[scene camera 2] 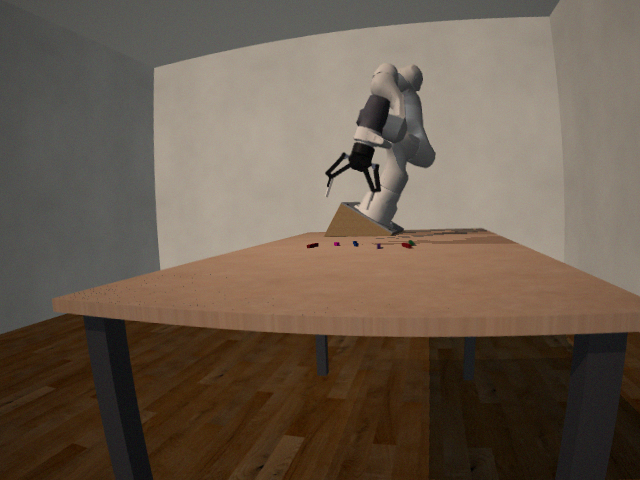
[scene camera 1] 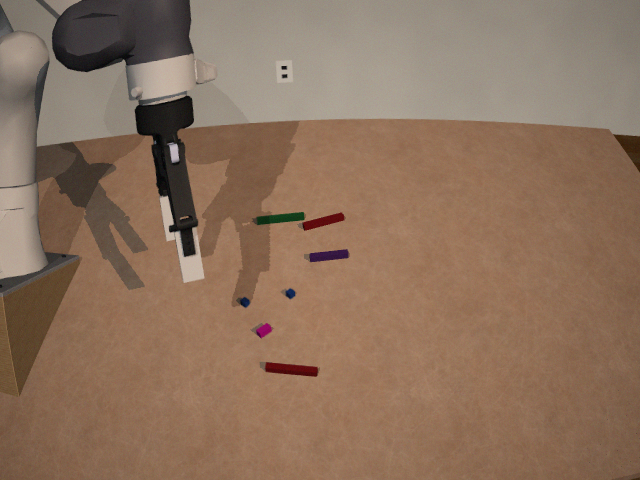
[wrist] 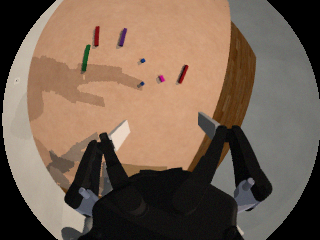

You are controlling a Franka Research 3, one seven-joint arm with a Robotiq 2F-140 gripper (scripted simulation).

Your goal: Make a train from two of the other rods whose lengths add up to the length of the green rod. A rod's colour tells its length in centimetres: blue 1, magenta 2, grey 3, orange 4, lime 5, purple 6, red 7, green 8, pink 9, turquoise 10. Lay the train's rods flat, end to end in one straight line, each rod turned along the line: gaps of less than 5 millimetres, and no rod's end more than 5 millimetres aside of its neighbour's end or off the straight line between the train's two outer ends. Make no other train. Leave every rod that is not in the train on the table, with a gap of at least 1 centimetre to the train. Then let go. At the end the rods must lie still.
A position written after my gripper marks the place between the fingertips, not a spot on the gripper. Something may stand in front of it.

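Observation:
My gripper (scene camera 1: 183,257) is there for me to see, and you'd find the gripper in the wrist view (wrist: 162,122) and in scene camera 2 (scene camera 2: 346,203) too.

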